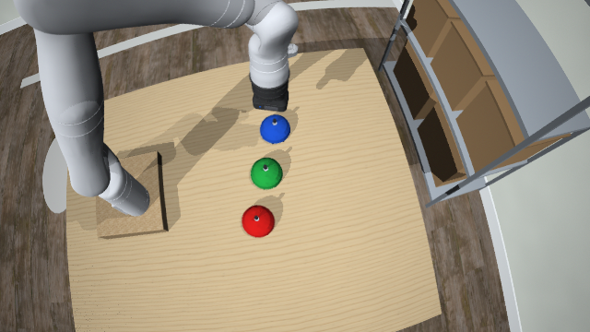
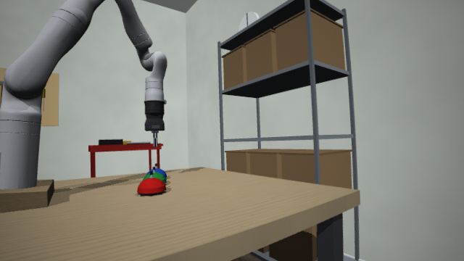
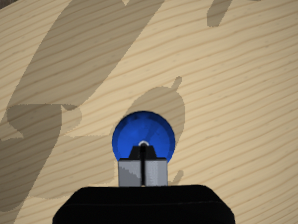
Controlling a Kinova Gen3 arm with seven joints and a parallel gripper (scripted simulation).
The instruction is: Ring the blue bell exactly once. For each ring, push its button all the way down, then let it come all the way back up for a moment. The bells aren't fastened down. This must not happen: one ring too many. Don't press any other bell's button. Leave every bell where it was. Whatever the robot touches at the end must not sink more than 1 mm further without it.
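My gripper is now 110 mm above the blue bell. Round my hand: green bell (60 mm behind, 110 mm to the right, 110 mm below); red bell (130 mm behind, 230 mm to the right, 110 mm below).
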